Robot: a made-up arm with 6 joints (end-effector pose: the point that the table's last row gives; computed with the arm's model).
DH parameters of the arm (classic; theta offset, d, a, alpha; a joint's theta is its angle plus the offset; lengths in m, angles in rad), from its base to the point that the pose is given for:
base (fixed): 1.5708 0.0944 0 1.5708
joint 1: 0 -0.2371 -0.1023 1.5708
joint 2: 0 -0.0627 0.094 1.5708
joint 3: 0 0.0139 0.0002 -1.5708
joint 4: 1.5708 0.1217 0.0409 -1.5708
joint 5: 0.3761 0 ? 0
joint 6: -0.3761 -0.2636 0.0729 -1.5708
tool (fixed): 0 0.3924 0 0
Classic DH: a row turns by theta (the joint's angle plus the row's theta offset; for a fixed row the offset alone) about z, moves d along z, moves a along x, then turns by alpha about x.
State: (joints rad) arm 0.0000 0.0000 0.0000 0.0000 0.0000 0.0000
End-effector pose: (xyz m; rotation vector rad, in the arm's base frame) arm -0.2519 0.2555 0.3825 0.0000 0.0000 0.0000
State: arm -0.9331 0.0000 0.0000 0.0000 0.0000 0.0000
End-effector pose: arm -0.2519 0.3836 0.0606 -0.9331 0.0000 0.0000
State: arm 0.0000 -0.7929 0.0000 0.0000 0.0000 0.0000
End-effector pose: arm -0.5024 0.1383 0.3825 0.0000 0.0000 0.7929
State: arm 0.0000 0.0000 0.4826 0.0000 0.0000 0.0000
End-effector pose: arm -0.2519 0.3300 0.2343 -0.4826 0.0000 0.0000
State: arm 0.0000 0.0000 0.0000 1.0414 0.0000 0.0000
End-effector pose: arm -0.0239 0.1258 0.3825 0.0000 0.0000 -1.0414
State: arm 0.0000 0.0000 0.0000 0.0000 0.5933 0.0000
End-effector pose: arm -0.4388 0.2555 0.2998 0.0000 -0.5933 0.0000
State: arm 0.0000 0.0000 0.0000 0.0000 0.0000 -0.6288
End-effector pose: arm -0.0350 0.2555 0.2646 0.0000 0.6288 0.0000
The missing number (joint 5, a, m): -0.1233
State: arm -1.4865 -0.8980 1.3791 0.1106 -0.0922 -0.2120
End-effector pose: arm -0.4212 -0.1278 -0.1203 -2.7193 -0.0097 0.8212
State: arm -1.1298 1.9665 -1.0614 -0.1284 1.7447 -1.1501
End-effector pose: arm -0.1087 0.2994 0.2868 -0.4287 -2.2796 -0.8082
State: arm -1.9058 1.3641 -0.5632 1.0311 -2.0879 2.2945
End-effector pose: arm -0.2276 0.5381 0.2702 -0.4557 -2.0650 -1.2069
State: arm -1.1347 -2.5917 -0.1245 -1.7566 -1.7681 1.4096
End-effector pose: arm -0.0854 0.1905 0.6870 -0.5401 -0.9001 -1.7519
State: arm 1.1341 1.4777 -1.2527 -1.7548 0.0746 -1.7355
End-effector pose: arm 0.1749 -0.0876 0.4312 0.9146 0.2850 0.3196
